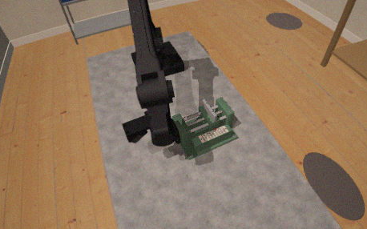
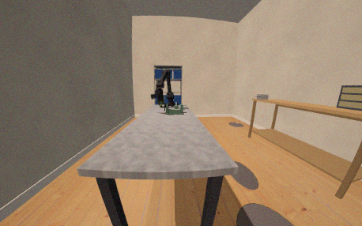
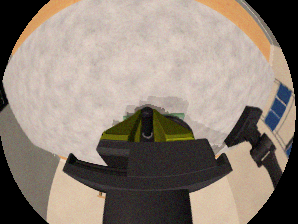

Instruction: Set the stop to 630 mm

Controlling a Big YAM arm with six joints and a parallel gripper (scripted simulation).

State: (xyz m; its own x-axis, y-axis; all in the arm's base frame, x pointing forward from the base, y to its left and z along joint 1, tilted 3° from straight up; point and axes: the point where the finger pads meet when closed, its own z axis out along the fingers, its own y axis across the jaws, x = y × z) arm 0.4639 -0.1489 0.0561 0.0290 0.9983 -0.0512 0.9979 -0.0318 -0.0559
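Right now the black handwheel is 3 cm to the left of my hand, 1 cm below it and 1 cm behind it. From my hand the other things lie so: grey stop block: 18 cm to the left, 2 cm behind, 1 cm above.
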